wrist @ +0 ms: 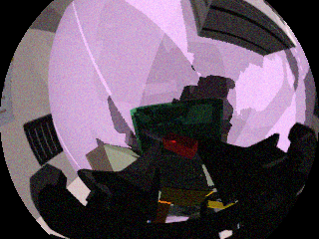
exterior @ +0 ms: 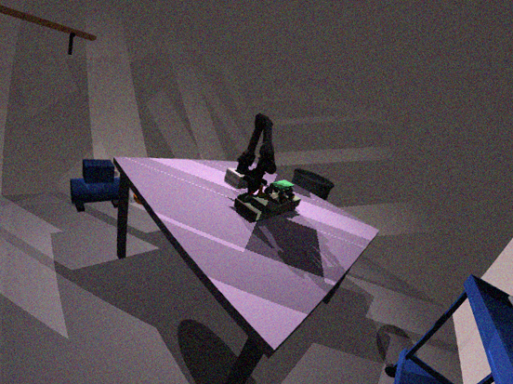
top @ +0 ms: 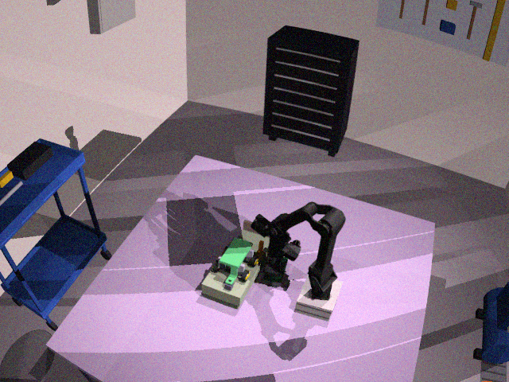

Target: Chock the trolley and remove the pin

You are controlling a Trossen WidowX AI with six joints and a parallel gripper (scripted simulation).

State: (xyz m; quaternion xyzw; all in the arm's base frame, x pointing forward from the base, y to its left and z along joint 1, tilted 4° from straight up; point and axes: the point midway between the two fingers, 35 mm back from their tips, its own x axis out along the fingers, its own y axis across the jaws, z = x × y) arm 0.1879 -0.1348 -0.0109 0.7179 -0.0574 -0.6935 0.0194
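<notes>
Right now my gripper tip is 20 mm to the left of the red-headed stop pin and 10 mm above it. The rest, counted from my gripper tip: yellow chock: 70 mm ahead, 40 mm above; grey ramp block: 140 mm ahead, 70 mm to the left, 10 mm above; green tray: 50 mm below.
</notes>
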